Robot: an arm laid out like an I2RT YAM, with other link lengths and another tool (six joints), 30 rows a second.
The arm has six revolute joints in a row. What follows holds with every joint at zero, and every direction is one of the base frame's. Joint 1 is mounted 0.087 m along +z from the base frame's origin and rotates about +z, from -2.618 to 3.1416 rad. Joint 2 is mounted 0.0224 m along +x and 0.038 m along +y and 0.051 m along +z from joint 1 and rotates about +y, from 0 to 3.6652 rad. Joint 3 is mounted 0.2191 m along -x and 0.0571 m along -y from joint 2 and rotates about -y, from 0 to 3.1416 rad. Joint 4 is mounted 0.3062 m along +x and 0.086 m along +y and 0.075 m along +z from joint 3 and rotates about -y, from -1.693 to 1.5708 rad. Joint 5 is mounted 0.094 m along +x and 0.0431 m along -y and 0.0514 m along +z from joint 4 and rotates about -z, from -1.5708 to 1.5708 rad. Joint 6 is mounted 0.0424 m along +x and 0.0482 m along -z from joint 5 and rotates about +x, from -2.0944 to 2.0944 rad. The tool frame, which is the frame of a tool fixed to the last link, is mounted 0.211 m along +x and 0.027 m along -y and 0.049 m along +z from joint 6; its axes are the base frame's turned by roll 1.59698, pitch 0.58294 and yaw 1.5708 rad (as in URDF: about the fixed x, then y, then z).
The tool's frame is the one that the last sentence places.
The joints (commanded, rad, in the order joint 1, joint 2, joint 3, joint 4, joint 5, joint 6), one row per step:
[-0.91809, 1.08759, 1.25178, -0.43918, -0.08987, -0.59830]
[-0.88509, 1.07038, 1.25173, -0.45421, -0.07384, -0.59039]
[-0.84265, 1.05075, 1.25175, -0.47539, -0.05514, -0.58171]
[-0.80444, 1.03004, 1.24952, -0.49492, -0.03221, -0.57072]
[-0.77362, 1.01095, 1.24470, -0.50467, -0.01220, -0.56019]
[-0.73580, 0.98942, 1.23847, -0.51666, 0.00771, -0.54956]
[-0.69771, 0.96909, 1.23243, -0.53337, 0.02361, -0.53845]
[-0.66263, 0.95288, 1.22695, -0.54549, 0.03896, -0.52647]
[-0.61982, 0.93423, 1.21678, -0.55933, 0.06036, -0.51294]
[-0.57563, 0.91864, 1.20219, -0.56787, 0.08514, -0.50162]
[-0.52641, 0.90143, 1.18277, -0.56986, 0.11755, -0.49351]
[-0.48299, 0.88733, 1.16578, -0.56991, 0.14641, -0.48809]
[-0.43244, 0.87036, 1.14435, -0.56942, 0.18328, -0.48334]
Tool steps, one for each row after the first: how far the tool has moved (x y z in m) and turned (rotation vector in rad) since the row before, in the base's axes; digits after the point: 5 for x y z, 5 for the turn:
[0.00680, 0.01380, 0.00384, 0.00085, -0.00347, 0.01544]
[0.00872, 0.01781, 0.00292, 0.00372, -0.00114, 0.02210]
[0.00541, 0.01538, 0.00252, 0.00407, -0.00215, 0.01316]
[0.00339, 0.01216, 0.00340, 0.00030, -0.00638, 0.00871]
[0.00484, 0.01543, 0.00290, 0.00136, -0.00579, 0.01580]
[0.00503, 0.01612, 0.00066, 0.00637, -0.00257, 0.01981]
[0.00452, 0.01406, 0.00048, 0.00642, -0.00389, 0.01709]
[0.00506, 0.01618, -0.00186, 0.00859, -0.00056, 0.01855]
[0.00566, 0.01525, -0.00427, 0.00708, 0.00331, 0.01725]
[0.00560, 0.01589, -0.00413, 0.00056, 0.00362, 0.01585]
[0.00469, 0.01390, -0.00346, -0.00164, 0.00345, 0.01423]
[0.00442, 0.01561, -0.00451, -0.00413, 0.00559, 0.01390]

